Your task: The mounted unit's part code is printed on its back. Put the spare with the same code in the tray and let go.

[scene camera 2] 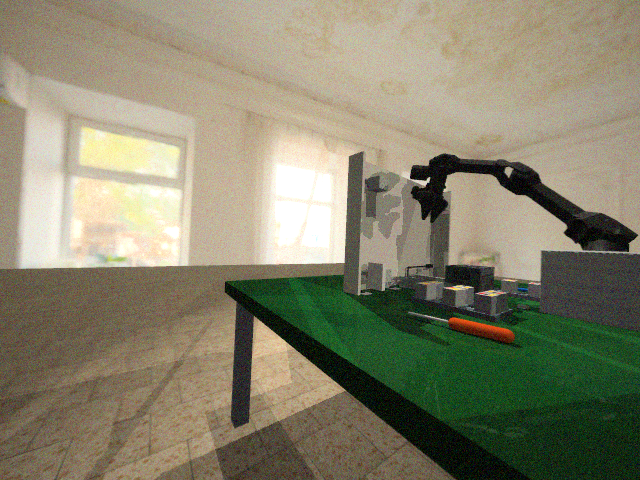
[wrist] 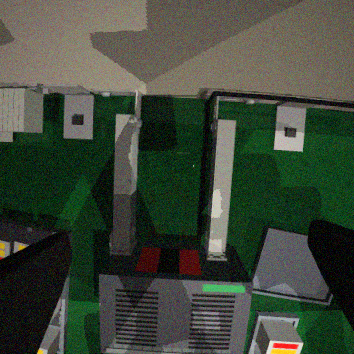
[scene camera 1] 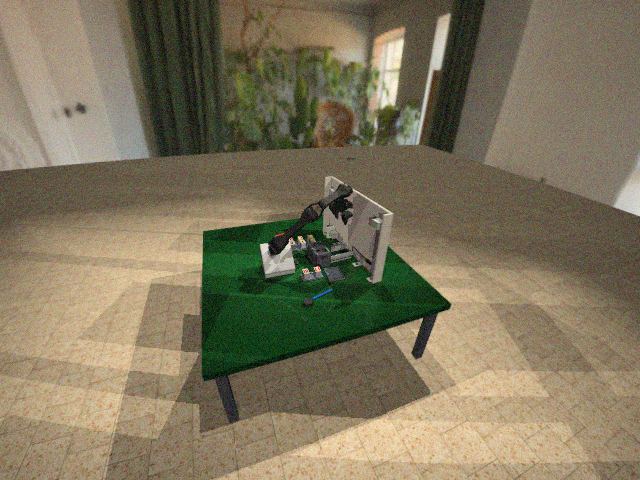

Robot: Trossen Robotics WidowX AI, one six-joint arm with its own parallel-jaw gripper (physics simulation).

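Pixels of known places: gripper, fingertip midpoint: [scene camera 2: 427,221] [wrist: 190,238] [scene camera 1: 341,221]; arm's base at its link origin: [scene camera 2: 605,265] [scene camera 1: 274,249].
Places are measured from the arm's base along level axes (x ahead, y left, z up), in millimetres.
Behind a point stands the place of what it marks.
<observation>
My gripper [scene camera 1: 345,217] @(y -39, x 441, z 128 mm) [scene camera 2: 429,219] @(y -39, x 441, z 128 mm) [wrist: 190,238] @(y -39, x 441, z 128 mm) is open and empty, high in front of the upright panel. The mounted unit [scene camera 1: 318,254] @(y -107, x 251, z -33 mm) [scene camera 2: 469,277] @(y 43, x 266, z -64 mm) [wrist: 175,315] @(y -38, x 295, z -33 mm) is a grey vented box with a green strip, at the near end of two rails. Its dark back edge shows two red blocks with a dark gap between them in the wrist view. The grey tray [scene camera 1: 334,273] @(y -209, x 318, z -130 mm) [wrist: 290,260] @(y -198, x 321, z -130 mm) lies to its right. A spare [wrist: 282,337] @(y -186, x 226, z -88 mm) with red and yellow stripes stands near the tray. Other striped spares [scene camera 1: 301,240] [scene camera 2: 458,295] stand on the rack across the unit; their codes are unclear.
The pale upright panel [scene camera 1: 361,222] [scene camera 2: 382,242] stands behind the rails [wrist: 125,200] @(y 29, x 404, z -92 mm). An orange screwdriver [scene camera 2: 480,329] @(y 379, x 148, z -119 mm) lies beside the spare rack. A blue-handled tool [scene camera 1: 322,294] @(y -362, x 162, z -124 mm) lies beyond the tray. The pale base block [scene camera 1: 279,266] @(y -79, x 3, z -76 mm) [scene camera 2: 589,284] @(y 36, x 23, z -47 mm) carries the arm.
</observation>
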